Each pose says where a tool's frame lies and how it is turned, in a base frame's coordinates. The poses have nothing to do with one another.
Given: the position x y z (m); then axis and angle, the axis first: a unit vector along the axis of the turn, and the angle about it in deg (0 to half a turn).
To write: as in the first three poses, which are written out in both.
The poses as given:
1: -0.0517 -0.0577 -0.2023 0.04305 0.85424 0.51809 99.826
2: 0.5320 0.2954 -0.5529 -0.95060 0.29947 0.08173 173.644
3: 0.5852 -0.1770 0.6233 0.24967 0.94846 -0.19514 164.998
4: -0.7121 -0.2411 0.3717 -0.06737 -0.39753 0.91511 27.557
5: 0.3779 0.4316 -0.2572 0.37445 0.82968 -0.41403 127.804
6: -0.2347 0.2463 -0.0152 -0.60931 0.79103 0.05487 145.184
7: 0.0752 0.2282 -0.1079 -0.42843 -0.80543 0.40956 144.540
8: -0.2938 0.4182 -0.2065 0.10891 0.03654 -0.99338 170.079
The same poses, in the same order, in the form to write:
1: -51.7 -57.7 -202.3 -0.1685 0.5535 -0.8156 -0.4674 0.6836 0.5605
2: 532.0 295.4 -552.9 0.8079 -0.5586 -0.1881 -0.5766 -0.8150 -0.0564
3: 585.2 -177.0 623.3 -0.8434 0.4150 -0.3413 0.5160 0.8026 -0.2992
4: -712.1 -241.1 371.7 0.8871 0.4264 0.1769 -0.4203 0.9045 -0.0724
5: 377.9 431.6 -257.2 -0.3868 0.1740 -0.9056 0.8282 0.4973 -0.2582
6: -234.7 246.3 -15.2 -0.1449 -0.8464 -0.5125 -0.9090 0.3185 -0.2688
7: 75.2 228.2 -107.9 -0.4815 0.8637 0.1489 0.3885 0.3626 -0.8471
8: -293.8 418.2 -206.5 -0.9615 -0.1632 -0.2211 0.1790 -0.9824 -0.0533
